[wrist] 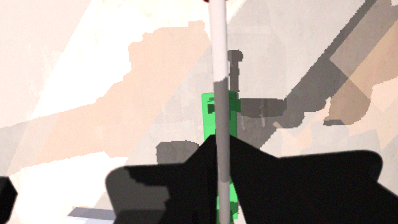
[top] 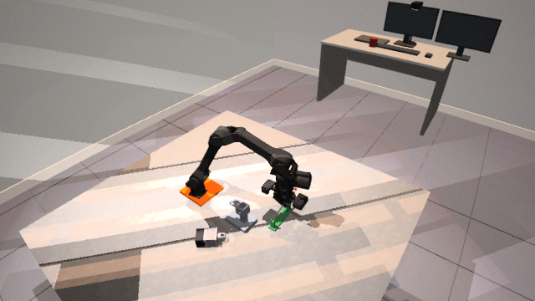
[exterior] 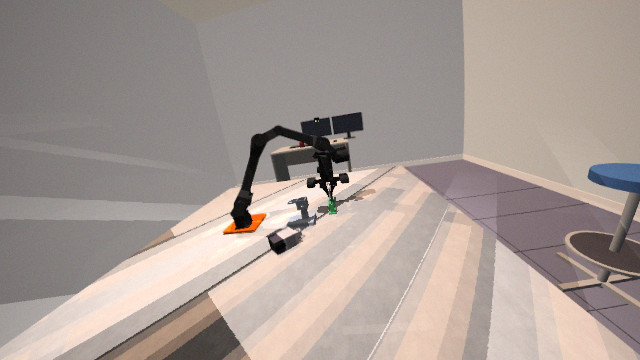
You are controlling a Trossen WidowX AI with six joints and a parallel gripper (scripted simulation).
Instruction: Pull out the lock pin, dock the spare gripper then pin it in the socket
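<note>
Right now my gripper tip is 4 cm to the left of the green rack and 1 cm above it. The rest, counted from my gripper tip: spare gripper 26 cm to the right, 19 cm behind, 1 cm below; grey mount 13 cm behind, 12 cm to the right, 2 cm above.
</note>
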